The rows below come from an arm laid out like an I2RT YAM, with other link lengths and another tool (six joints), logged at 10 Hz.
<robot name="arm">
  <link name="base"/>
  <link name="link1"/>
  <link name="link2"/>
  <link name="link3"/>
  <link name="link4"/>
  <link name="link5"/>
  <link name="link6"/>
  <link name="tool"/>
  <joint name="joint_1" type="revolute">
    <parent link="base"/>
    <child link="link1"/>
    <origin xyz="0 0 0.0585"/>
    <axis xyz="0 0 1"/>
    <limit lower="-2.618" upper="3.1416"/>
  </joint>
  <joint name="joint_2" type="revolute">
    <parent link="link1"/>
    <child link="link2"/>
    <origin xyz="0.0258 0.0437 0.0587" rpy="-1.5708 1.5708 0"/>
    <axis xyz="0 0 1"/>
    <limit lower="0" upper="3.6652"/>
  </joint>
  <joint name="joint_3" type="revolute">
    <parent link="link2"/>
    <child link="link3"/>
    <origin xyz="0 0.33 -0.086" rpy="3.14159 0 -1.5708"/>
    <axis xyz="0 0 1"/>
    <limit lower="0" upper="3.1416"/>
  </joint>
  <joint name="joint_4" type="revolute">
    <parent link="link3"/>
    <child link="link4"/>
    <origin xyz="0.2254 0.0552 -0.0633" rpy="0 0 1.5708"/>
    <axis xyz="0 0 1"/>
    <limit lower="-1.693" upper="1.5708"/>
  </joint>
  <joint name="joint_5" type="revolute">
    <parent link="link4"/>
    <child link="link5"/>
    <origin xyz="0.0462 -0.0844 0.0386" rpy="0 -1.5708 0"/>
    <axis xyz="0 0 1"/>
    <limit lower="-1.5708" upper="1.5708"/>
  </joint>
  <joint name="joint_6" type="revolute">
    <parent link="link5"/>
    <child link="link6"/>
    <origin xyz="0 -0.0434 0.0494" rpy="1.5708 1.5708 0"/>
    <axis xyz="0 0 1"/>
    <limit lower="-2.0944" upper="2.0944"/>
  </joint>
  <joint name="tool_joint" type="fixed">
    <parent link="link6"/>
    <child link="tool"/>
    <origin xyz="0.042 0.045 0.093" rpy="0.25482 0 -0.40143"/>
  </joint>
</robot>
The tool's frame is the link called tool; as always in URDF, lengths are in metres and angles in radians.
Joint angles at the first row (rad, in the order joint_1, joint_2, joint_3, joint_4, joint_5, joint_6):
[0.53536 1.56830 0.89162 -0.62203 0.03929 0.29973]
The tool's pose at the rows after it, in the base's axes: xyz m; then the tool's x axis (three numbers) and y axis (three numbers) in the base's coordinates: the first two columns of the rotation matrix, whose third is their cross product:
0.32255, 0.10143, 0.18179, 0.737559, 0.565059, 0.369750, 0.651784, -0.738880, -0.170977
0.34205, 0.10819, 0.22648, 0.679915, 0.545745, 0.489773, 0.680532, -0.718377, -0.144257
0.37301, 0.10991, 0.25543, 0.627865, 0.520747, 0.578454, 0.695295, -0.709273, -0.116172
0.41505, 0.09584, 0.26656, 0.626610, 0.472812, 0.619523, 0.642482, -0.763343, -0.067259
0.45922, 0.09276, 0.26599, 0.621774, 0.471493, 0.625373, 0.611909, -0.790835, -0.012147
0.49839, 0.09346, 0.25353, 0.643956, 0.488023, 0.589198, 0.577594, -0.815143, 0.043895
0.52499, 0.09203, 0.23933, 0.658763, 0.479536, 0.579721, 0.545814, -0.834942, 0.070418
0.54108, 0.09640, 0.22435, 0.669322, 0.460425, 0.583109, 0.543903, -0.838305, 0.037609
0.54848, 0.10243, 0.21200, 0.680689, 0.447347, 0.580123, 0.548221, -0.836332, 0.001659
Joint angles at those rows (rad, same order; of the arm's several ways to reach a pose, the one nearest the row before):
[0.53117 1.50338 0.95533 -0.63866 0.02408 0.28756]
[0.51041 1.46490 1.05010 -0.63727 0.00668 0.25690]
[0.46028 1.49142 1.13326 -0.58742 -0.02355 0.21261]
[0.39644 1.57714 1.21409 -0.52184 0.01194 0.20600]
[0.36468 1.69891 1.31690 -0.48029 0.05722 0.18056]
[0.35597 1.83582 1.43871 -0.49153 0.12986 0.16423]
[0.34555 1.92831 1.50386 -0.46853 0.16930 0.16795]
[0.33744 1.98951 1.54707 -0.45798 0.14080 0.18475]
[0.33742 2.02722 1.57296 -0.46098 0.11121 0.20212]

